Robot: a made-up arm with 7 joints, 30 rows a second.
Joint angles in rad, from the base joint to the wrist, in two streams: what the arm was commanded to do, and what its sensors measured. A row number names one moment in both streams.
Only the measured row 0 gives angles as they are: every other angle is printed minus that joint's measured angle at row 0.
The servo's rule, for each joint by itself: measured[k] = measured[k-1] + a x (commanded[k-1-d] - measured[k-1]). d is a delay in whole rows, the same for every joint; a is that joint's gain. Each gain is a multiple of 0.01, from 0.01 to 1. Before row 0 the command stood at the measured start. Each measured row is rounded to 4 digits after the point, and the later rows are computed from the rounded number. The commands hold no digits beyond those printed.
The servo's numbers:
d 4
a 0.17 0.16 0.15 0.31 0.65 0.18 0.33
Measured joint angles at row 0:
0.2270 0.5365 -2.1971 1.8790 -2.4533 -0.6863 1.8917
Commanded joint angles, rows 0 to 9:
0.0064 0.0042 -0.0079 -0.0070 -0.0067 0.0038 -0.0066
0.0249 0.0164 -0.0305 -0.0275 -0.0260 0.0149 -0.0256
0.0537 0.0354 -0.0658 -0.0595 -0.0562 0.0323 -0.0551
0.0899 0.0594 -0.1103 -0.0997 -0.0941 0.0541 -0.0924
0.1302 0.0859 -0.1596 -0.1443 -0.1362 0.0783 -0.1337
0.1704 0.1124 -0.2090 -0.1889 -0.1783 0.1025 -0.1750
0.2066 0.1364 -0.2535 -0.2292 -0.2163 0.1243 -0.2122
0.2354 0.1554 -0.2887 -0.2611 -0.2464 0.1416 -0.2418
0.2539 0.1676 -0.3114 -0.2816 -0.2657 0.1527 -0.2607
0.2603 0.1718 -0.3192 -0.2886 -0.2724 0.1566 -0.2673
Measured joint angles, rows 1 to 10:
0.0000 0.0000 0.0000 0.0000 0.0000 0.0000 0.0000
0.0000 0.0000 0.0000 0.0000 0.0000 0.0000 0.0000
0.0000 0.0000 0.0000 0.0000 0.0000 0.0000 0.0000
0.0000 0.0000 0.0000 0.0000 0.0000 0.0000 0.0000
0.0011 0.0007 -0.0012 -0.0022 -0.0044 0.0007 -0.0022
0.0051 0.0032 -0.0056 -0.0100 -0.0184 0.0033 -0.0099
0.0134 0.0084 -0.0146 -0.0253 -0.0430 0.0085 -0.0248
0.0264 0.0166 -0.0290 -0.0484 -0.0762 0.0167 -0.0471
0.0440 0.0277 -0.0486 -0.0781 -0.1152 0.0278 -0.0757
0.0655 0.0413 -0.0727 -0.1124 -0.1562 0.0412 -0.1085

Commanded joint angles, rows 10 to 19:
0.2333 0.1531 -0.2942 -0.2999 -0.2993 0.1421 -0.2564
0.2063 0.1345 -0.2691 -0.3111 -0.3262 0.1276 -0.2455
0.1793 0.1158 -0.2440 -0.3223 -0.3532 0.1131 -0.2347
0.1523 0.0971 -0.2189 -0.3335 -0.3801 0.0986 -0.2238
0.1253 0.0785 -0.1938 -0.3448 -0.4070 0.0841 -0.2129
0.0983 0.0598 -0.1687 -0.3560 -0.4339 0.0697 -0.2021
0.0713 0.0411 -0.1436 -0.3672 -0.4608 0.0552 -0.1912
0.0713 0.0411 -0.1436 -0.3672 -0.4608 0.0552 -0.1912
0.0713 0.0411 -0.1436 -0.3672 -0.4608 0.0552 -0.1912
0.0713 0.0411 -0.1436 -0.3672 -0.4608 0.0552 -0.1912
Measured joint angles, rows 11 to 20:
0.0895 0.0565 -0.0998 -0.1486 -0.1953 0.0562 -0.1427
0.1143 0.0723 -0.1281 -0.1835 -0.2285 0.0716 -0.1754
0.1380 0.0875 -0.1556 -0.2139 -0.2527 0.0862 -0.2035
0.1588 0.1010 -0.1801 -0.2371 -0.2655 0.0989 -0.2246
0.1715 0.1093 -0.1972 -0.2566 -0.2875 0.1067 -0.2351
0.1774 0.1133 -0.2080 -0.2735 -0.3127 0.1105 -0.2385
0.1777 0.1137 -0.2134 -0.2886 -0.3390 0.1110 -0.2372
0.1734 0.1110 -0.2142 -0.3025 -0.3657 0.1088 -0.2328
0.1652 0.1058 -0.2111 -0.3156 -0.3925 0.1044 -0.2262
0.1538 0.0984 -0.2047 -0.3281 -0.4194 0.0982 -0.2182

